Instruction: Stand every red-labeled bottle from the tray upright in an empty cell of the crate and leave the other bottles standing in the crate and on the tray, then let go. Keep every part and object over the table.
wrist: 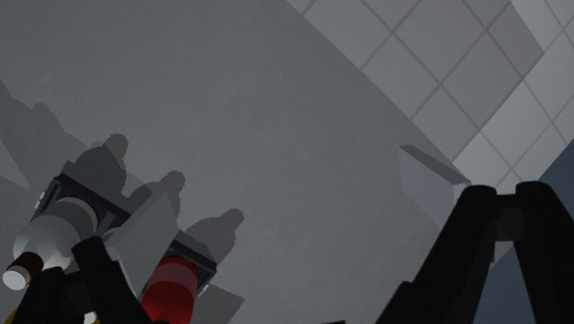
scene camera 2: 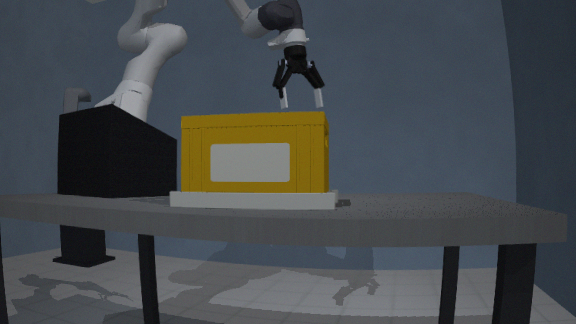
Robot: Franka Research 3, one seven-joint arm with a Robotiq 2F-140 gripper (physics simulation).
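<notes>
My gripper (scene camera 2: 301, 98) (wrist: 284, 190) is open and empty, fingers pointing down above the yellow crate's right part in the scene view. The crate (scene camera 2: 306, 160) shows its side there; its cells are hidden. In the wrist view, a dark tray (wrist: 95, 197) holds a red bottle (wrist: 172, 290) and a white-grey bottle (wrist: 55, 235) with a brown neck and white cap, both standing. The left finger covers part of the tray and most of another bottle between them. The red bottle's top is cut off by the frame. The tray and its bottles do not show in the scene view.
A low white base (scene camera 2: 250, 200) shows along the crate's foot on the grey table (scene camera 2: 425, 230) (wrist: 280, 125). A large black block (scene camera 2: 115, 155) stands left of the crate, near the arm's base. In the wrist view, the table's edge runs diagonally at upper right, with tiled floor beyond.
</notes>
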